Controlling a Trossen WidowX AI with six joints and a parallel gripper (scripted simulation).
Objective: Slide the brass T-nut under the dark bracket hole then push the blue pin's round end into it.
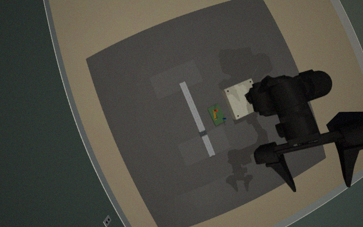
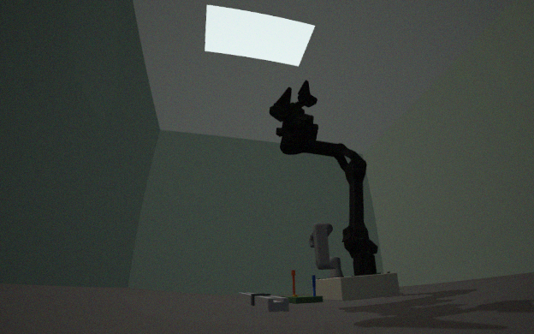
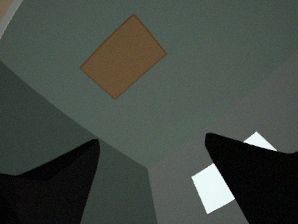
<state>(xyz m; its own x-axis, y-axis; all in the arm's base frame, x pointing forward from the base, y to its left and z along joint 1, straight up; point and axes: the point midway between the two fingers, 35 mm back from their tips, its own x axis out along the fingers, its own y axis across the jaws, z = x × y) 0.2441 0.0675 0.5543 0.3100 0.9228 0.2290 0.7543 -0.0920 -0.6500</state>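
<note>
Right now my gripper tip is 3 cm past the brass T-nut, 14 cm to the left of it and 57 cm above it. The rest, counted from my gripper tip: blue pin: 6 cm behind, 9 cm to the right, 59 cm below; then green tray: 5 cm behind, 11 cm to the right, 61 cm below.
</note>
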